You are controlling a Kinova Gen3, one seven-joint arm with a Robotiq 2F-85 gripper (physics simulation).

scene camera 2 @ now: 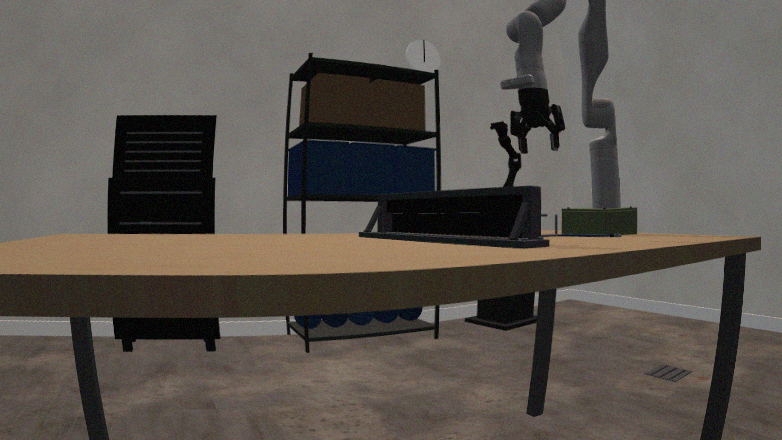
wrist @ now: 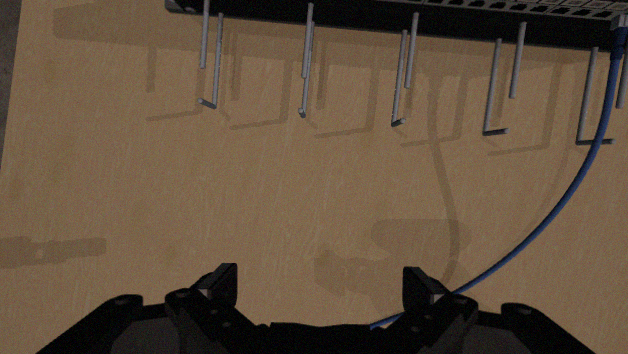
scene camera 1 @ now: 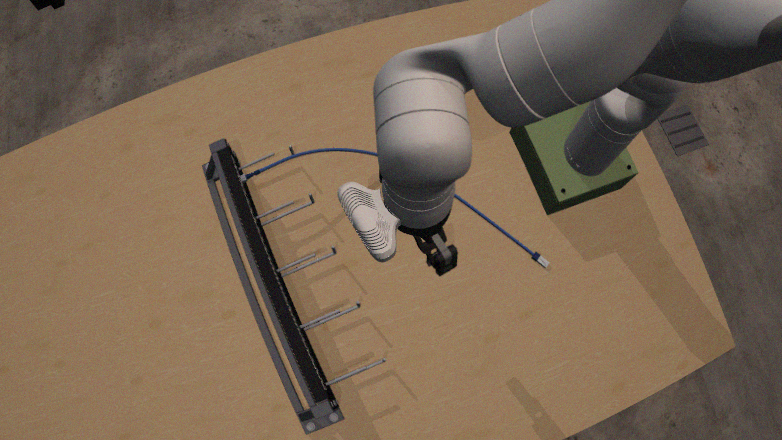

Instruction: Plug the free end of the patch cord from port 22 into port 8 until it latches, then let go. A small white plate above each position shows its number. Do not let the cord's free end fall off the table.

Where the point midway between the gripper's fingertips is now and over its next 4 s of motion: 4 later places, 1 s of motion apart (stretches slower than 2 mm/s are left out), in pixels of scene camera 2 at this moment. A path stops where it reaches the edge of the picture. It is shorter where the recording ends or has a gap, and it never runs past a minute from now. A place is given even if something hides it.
My gripper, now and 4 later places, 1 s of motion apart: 539, 152; 560, 154; 582, 156; 581, 155; 592, 161
